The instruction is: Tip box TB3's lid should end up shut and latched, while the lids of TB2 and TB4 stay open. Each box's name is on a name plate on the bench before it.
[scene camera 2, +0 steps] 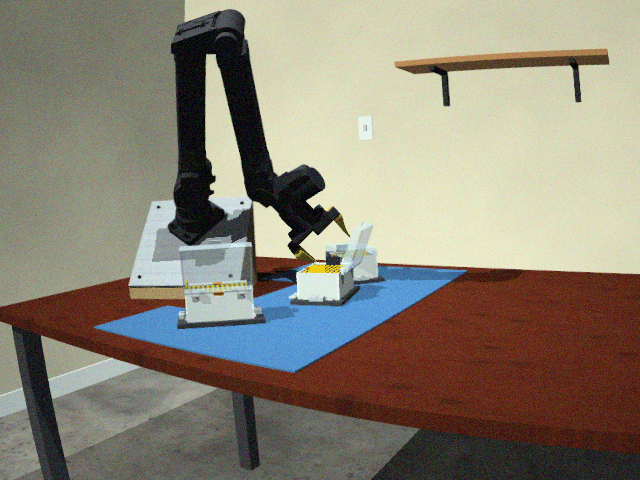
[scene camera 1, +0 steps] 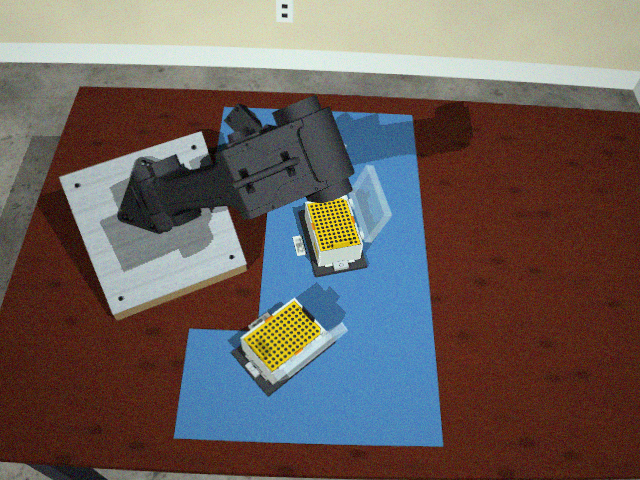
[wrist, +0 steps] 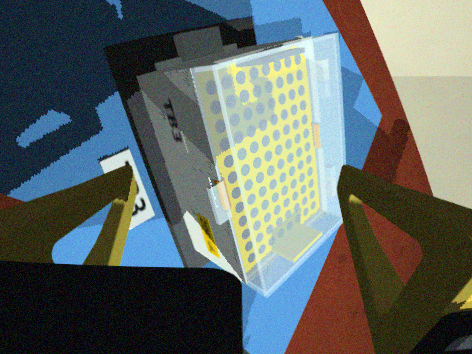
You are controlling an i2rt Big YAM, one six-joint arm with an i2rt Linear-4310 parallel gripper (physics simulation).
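Frame: origin at the arm's base, x up, y ahead, z left, level; centimetres.
Seen in the pictures: gripper, between the fingertips: (scene camera 2: 334,250) (wrist: 236,176); arm's base, origin of its link: (scene camera 2: 197,222) (scene camera 1: 150,195).
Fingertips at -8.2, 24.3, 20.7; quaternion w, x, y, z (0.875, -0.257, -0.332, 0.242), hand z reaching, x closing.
Observation:
Offsets run from my fingertips to a thing's top centre, as dx, dy, dz. "*": to the spot under its first point. Level surfaces: height alone.
Box TB3 @[+0.9, +2.3, +1.4] (scene camera 2: 369,268) (wrist: 165,145) stands at the back; the arm hides it in scene camera 1. Its clear lid @[* +0.9, +5.2, +3.9] (wrist: 330,160) lies down over the yellow perforated insert; whether it is latched cannot be told. Its name plate @[* -6.6, -0.2, -2.8] (wrist: 141,192) is partly behind the left finger. My gripper (scene camera 2: 331,248) (wrist: 236,176) is open and empty, with its fingertips on either side of TB3 in the wrist view. The middle box @[-0.2, +7.8, -17.2] (scene camera 1: 333,227) (scene camera 2: 323,285) has its lid @[* +3.5, +16.2, -15.2] (scene camera 1: 373,206) (scene camera 2: 359,245) standing open. The front box @[-0.2, +1.2, -40.2] (scene camera 1: 281,335) (scene camera 2: 219,307) also has its lid (scene camera 2: 217,263) upright. Their names are unreadable.
The boxes stand on a blue mat @[dx -6.8] (scene camera 1: 382,361) (scene camera 2: 289,346) on the dark red bench @[dx -7.1] (scene camera 1: 516,310) (scene camera 2: 491,351). The arm's white base block (scene camera 1: 93,222) (scene camera 2: 147,258) is at the left. The middle box's raised lid stands near the gripper in scene camera 2.

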